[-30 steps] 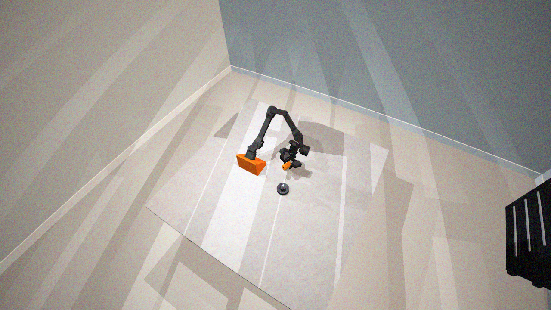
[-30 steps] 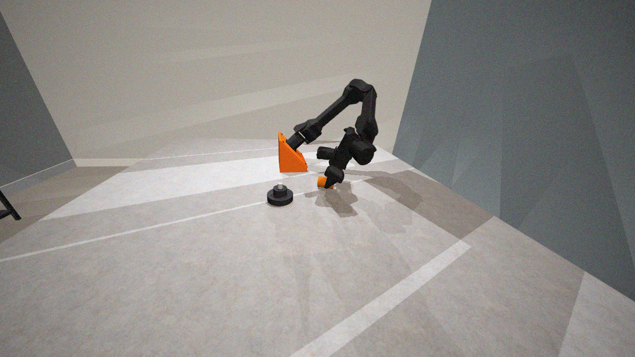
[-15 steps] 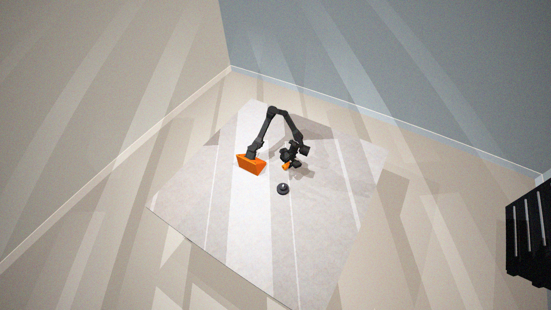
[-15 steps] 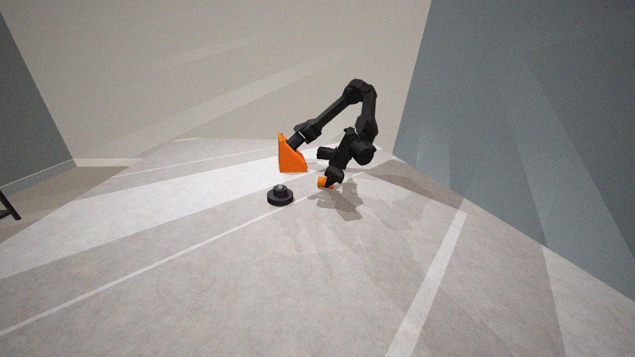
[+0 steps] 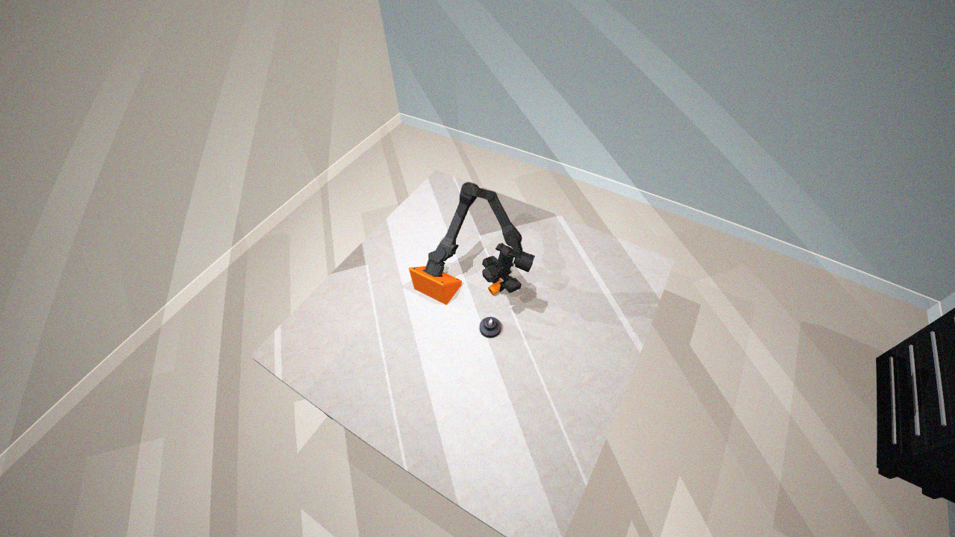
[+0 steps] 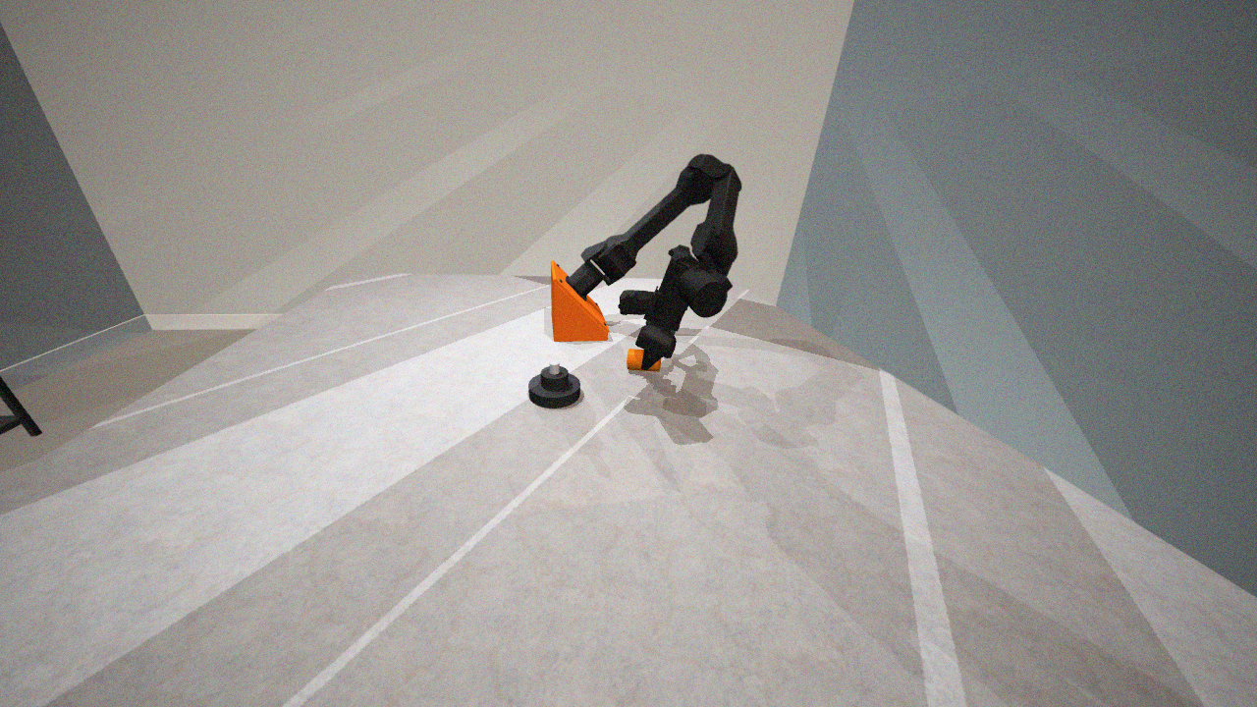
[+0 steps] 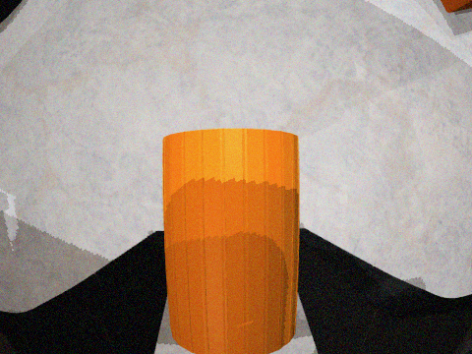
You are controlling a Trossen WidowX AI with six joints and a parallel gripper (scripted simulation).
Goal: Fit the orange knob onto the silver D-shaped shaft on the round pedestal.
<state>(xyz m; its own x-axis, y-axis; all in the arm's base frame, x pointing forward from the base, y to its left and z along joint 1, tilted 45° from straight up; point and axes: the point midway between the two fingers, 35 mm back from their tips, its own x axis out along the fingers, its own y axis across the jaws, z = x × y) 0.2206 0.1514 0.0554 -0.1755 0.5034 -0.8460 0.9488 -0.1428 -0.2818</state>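
My gripper tip is now 17 cm to the left of the round dark pedestal, 9 cm short of it and 2 cm below it. Also, from my gripper tip: orange knob (1 cm to the left, 1 cm above).
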